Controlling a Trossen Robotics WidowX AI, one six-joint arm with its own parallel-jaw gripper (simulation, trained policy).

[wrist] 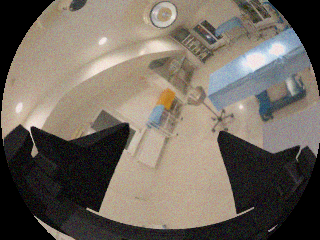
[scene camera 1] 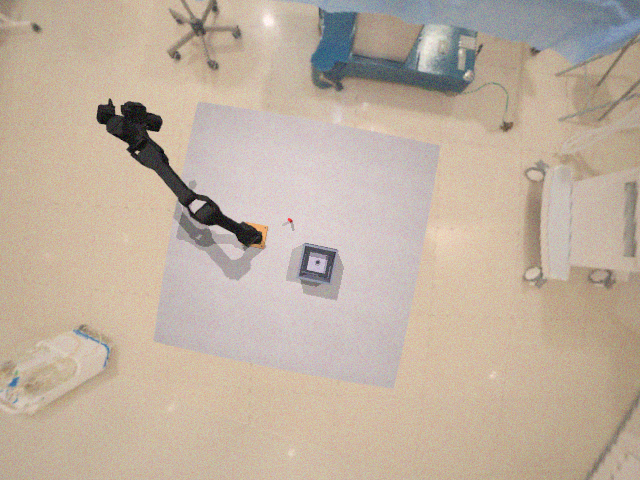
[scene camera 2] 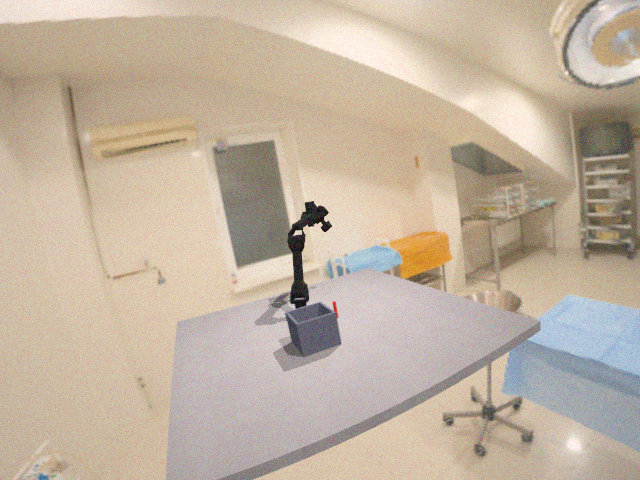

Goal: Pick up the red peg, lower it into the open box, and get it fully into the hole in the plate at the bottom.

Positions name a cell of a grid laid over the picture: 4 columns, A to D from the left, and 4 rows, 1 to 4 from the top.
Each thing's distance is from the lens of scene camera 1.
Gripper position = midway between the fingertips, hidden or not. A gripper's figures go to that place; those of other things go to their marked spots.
my gripper (scene camera 1: A1): 113 cm
grey box (scene camera 1: B3): 112 cm
